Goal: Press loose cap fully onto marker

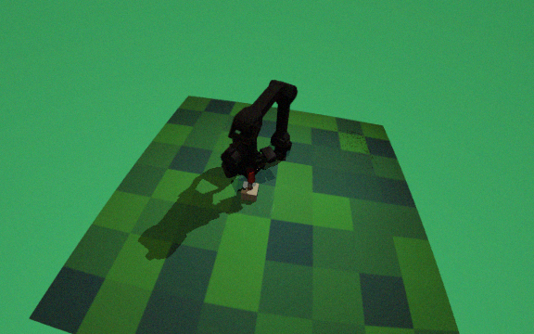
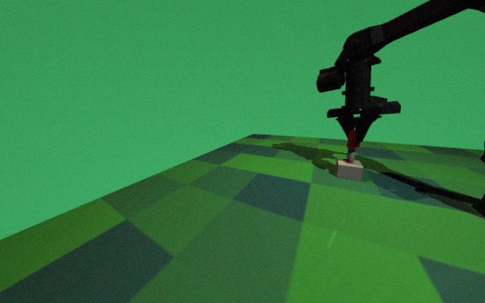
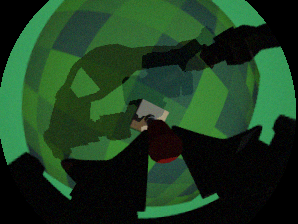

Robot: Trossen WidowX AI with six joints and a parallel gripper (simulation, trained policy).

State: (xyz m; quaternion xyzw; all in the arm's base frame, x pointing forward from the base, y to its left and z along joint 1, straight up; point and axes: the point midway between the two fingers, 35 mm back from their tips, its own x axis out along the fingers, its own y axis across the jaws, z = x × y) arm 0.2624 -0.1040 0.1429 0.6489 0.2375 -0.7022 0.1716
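Right now my gripper tip is 90 mm above the holder block. Also, from my gripper tip: red cap (10 mm above).
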